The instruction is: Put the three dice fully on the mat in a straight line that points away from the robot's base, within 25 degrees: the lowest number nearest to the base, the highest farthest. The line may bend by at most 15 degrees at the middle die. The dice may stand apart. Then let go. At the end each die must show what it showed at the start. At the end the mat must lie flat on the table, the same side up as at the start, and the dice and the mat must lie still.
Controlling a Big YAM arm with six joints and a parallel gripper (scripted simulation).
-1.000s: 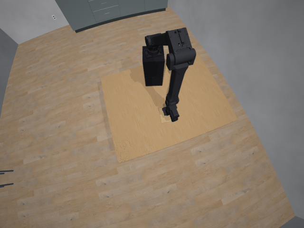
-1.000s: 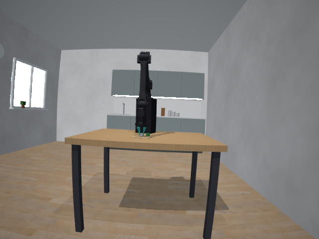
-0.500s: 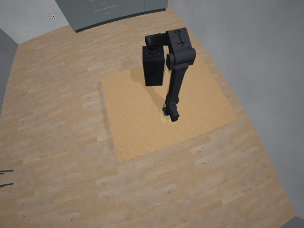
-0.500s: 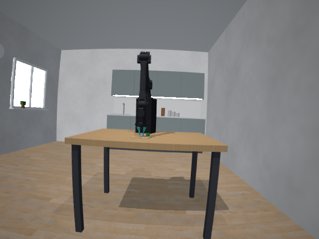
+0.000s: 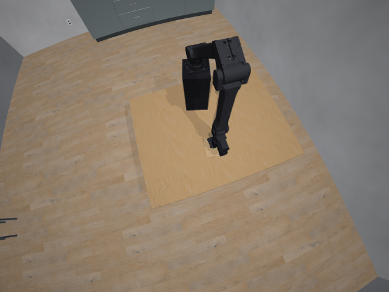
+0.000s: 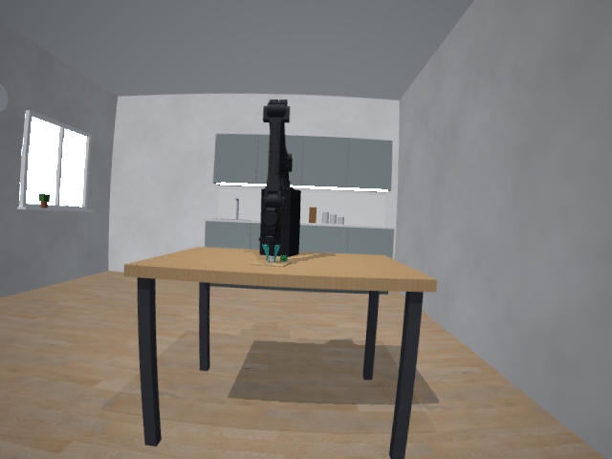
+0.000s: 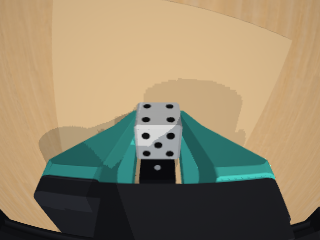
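The white die lies right at my hand. Round my hand: mat: 10 mm below; green die: 110 mm behind, 40 mm to the left; black die: 50 mm behind.
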